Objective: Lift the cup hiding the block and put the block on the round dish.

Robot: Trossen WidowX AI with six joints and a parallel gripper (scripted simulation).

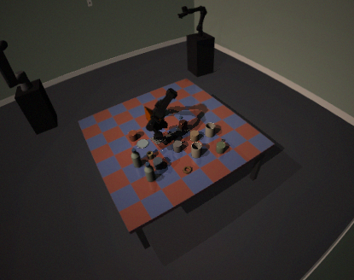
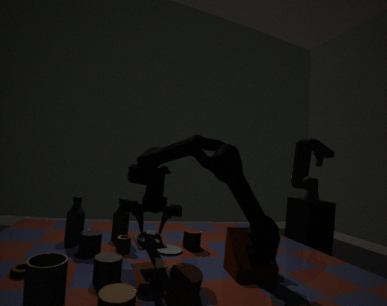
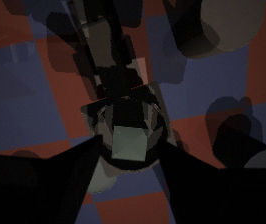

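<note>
Right now the pale block is right at my gripper tip. Also, from my gripper tip: balance beam: 120 mm to the left, 50 mm below, 30 mm behind; round dish: 110 mm to the right, 90 mm below, 80 mm behind.
</note>
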